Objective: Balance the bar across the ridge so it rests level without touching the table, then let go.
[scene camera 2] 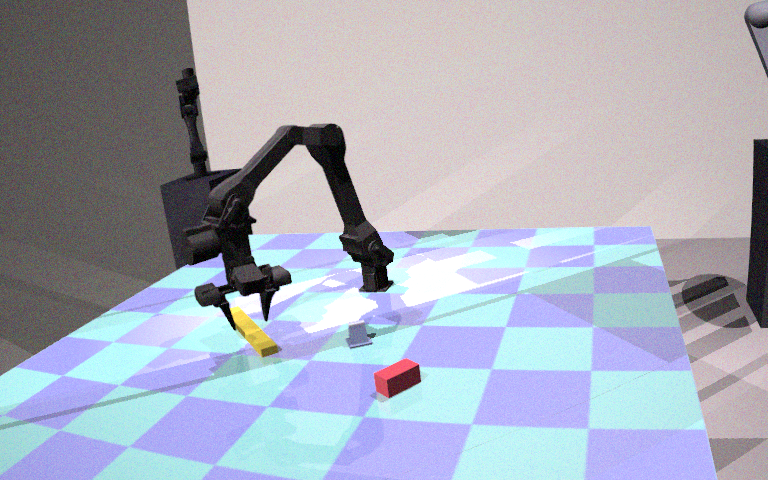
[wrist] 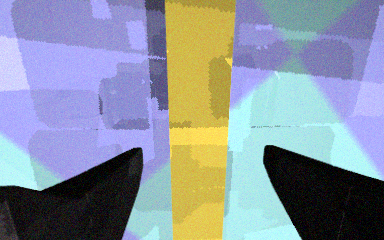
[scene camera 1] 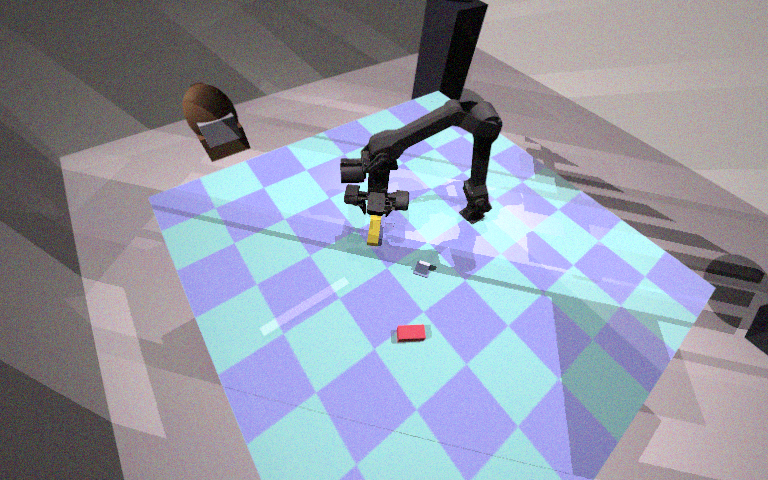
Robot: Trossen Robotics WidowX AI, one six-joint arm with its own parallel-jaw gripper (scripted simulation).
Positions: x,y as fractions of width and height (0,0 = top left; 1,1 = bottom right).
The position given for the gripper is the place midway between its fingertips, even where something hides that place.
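Observation:
Yellow bar (scene camera 2: 0.34,0.71), also in the wrist view (wrist: 0.52,0.20). Red block (scene camera 2: 0.51,0.79), out of frame in the wrist view. Gripper (scene camera 2: 0.33,0.68), wrist view too (wrist: 0.53,0.64): open, holding nothing.

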